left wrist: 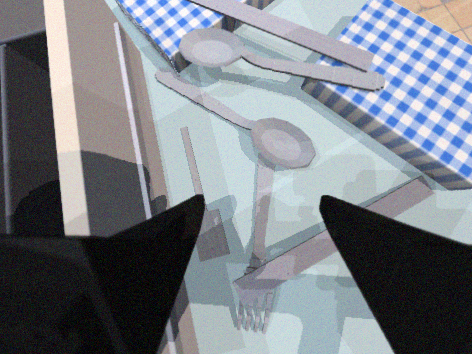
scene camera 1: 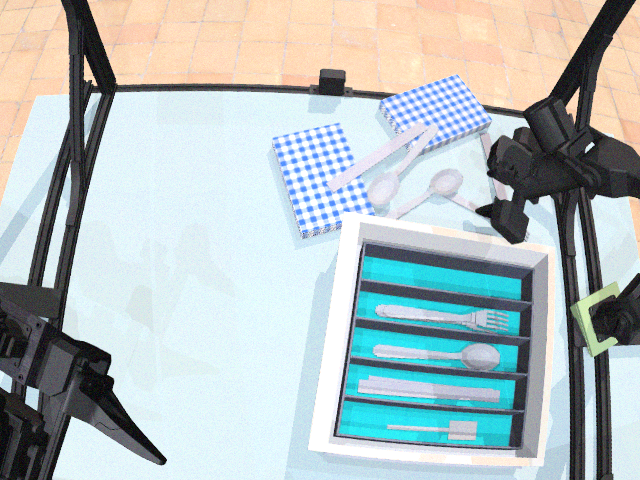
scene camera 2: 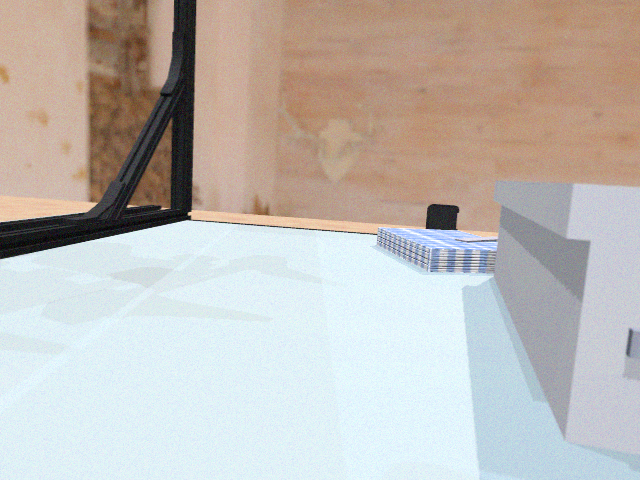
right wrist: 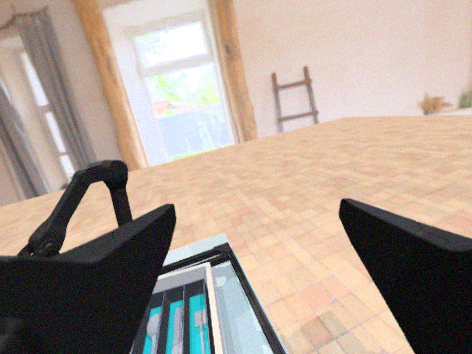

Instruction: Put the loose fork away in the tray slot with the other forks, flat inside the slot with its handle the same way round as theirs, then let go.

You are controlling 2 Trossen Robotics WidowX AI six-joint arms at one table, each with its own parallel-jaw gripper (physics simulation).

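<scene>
The loose fork (scene camera 1: 463, 203) (left wrist: 261, 210) lies behind the tray (scene camera 1: 334, 330) (left wrist: 67, 150), its tines toward the right in scene camera 1. A spoon bowl (scene camera 1: 447, 181) (left wrist: 284, 142) covers its handle end; a flat knife (scene camera 1: 486, 143) (left wrist: 310, 252) crosses its neck. My left gripper (scene camera 1: 484, 192) (left wrist: 261, 201) is open and empty above the fork, one finger on each side of its handle in the left wrist view. The tray forks (scene camera 1: 439, 314) lie in the second slot from the back, handles left, tines right. My right gripper (scene camera 1: 161, 457) (right wrist: 257, 209) is open and empty, far left.
A small spatula (left wrist: 215, 240) lies between the fork and the tray wall. Two checked cloth stacks (scene camera 1: 323, 175) (scene camera 1: 436, 111) stand behind the tray; another knife (scene camera 1: 374, 160) and spoon (scene camera 1: 383, 188) lie by them. Other tray slots hold a spoon (scene camera 1: 439, 355), knives (scene camera 1: 429, 389) and a spatula (scene camera 1: 461, 429).
</scene>
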